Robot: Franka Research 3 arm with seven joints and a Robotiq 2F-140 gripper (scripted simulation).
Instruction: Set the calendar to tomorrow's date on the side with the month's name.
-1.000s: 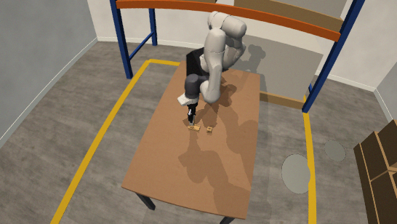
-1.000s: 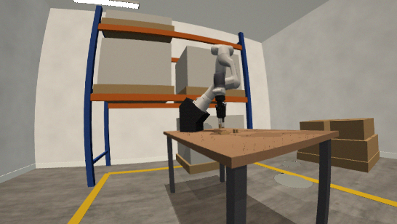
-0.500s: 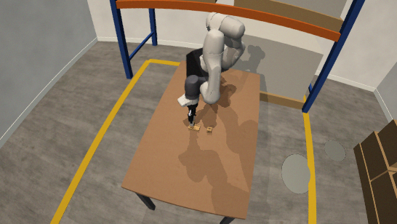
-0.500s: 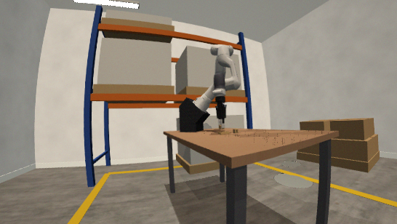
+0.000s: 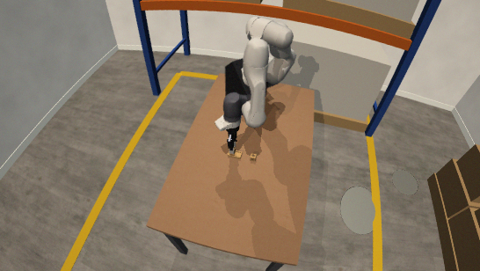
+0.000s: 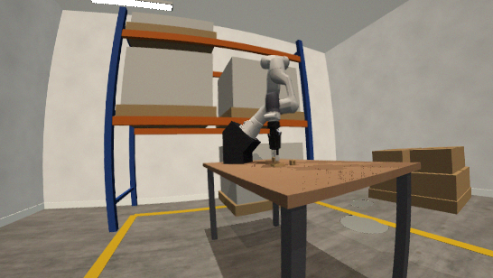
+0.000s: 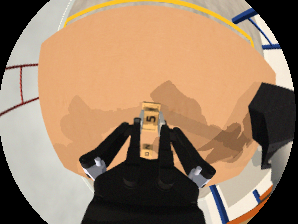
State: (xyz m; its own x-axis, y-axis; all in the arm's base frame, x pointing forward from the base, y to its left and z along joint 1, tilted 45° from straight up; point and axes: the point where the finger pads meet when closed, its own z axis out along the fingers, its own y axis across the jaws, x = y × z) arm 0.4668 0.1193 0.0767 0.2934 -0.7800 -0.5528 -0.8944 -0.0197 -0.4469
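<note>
Now: the wooden tray 60 mm below my hand and 10 mm to the left of it.
</note>
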